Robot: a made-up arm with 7 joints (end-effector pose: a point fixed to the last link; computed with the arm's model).
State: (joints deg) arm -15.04 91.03 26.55 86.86 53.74 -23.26 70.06
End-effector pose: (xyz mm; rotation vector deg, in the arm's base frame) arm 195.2 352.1 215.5 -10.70 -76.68 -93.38
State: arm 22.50 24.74 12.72 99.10 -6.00 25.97 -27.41
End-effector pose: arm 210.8 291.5 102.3 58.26 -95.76 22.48
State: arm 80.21 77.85 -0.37 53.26 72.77 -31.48 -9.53
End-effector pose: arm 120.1 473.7 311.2 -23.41 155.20 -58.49
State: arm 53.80 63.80 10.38 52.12 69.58 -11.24 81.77
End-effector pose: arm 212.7 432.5 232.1 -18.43 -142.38 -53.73
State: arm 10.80 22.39 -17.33 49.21 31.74 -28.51 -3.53
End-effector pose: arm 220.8 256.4 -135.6 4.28 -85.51 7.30
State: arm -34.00 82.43 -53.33 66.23 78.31 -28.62 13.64
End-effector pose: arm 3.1 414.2 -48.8 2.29 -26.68 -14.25
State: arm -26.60 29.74 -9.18 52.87 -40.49 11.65 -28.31
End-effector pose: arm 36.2 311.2 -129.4 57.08 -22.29 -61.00
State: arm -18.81 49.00 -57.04 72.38 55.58 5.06 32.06
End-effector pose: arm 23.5 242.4 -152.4 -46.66 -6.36 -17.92
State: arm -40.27 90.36 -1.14 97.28 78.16 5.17 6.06
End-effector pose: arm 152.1 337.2 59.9 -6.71 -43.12 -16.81
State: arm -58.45 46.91 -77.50 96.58 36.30 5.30 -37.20
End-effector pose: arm -189.3 174.5 -35.2 -19.43 14.40 -28.41
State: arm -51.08 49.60 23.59 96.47 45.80 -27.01 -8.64
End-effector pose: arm 52.6 362.6 10.5 19.63 -87.78 2.33
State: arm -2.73 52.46 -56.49 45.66 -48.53 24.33 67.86
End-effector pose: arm 101.9 351.2 -132.4 3.71 67.03 -76.79
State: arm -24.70 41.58 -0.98 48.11 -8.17 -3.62 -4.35
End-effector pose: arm 38.3 396.4 -96.5 37.97 -24.52 -33.82
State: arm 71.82 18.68 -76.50 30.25 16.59 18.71 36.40
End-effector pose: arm 424.5 162.1 100.8 10.01 -40.18 -64.13
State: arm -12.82 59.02 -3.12 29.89 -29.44 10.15 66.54
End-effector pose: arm 59.2 474.0 -30.1 -1.19 30.95 -31.85
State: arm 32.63 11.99 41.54 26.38 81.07 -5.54 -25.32
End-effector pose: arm 252.3 264.7 -122.1 -20.29 -37.21 127.49
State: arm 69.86 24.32 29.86 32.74 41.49 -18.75 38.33
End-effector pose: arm 363.6 352.5 138.0 -27.28 -147.32 31.99
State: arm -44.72 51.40 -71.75 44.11 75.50 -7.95 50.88
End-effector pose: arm -189.6 314.9 -104.8 -43.03 24.97 5.22
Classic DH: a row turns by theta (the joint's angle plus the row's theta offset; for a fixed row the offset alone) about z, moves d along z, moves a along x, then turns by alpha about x. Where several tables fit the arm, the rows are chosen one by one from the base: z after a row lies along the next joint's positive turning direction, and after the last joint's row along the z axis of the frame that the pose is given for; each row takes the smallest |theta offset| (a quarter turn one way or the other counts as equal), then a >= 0, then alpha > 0; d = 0 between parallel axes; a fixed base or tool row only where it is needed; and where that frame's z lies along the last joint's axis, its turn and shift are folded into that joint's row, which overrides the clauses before.
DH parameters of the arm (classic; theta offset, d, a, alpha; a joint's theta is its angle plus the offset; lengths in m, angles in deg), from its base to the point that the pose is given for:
base (fixed): 0 0.1835 0.0172 90
joint 1: -90 -0.1331 0.0154 -90
joint 2: -90 -0.0075 0.0117 90
joint 3: 90 -0.2239 0.0058 90
joint 4: 0 -0.0362 0.0154 -90
joint 5: 0 -0.1927 -0.006 -90
joint 6: -90 0.0017 0.029 90
joint 7: 90 0.012 0.0165 90
tool (fixed): -90 -0.0209 0 0

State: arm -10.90 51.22 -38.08 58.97 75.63 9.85 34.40
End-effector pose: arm 99.2 314.7 -128.9 -35.38 -26.30 8.65
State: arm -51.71 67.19 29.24 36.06 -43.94 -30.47 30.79
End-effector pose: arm 7.0 519.6 76.7 19.21 19.26 -75.25
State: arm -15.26 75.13 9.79 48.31 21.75 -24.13 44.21
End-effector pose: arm 131.6 486.5 84.2 20.16 -50.00 -49.13
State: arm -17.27 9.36 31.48 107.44 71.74 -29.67 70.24
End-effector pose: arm 110.1 251.5 4.0 -36.31 -150.93 -15.38
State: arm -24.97 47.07 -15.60 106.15 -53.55 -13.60 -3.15
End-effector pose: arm 132.6 246.3 -1.6 31.85 -78.26 -102.95
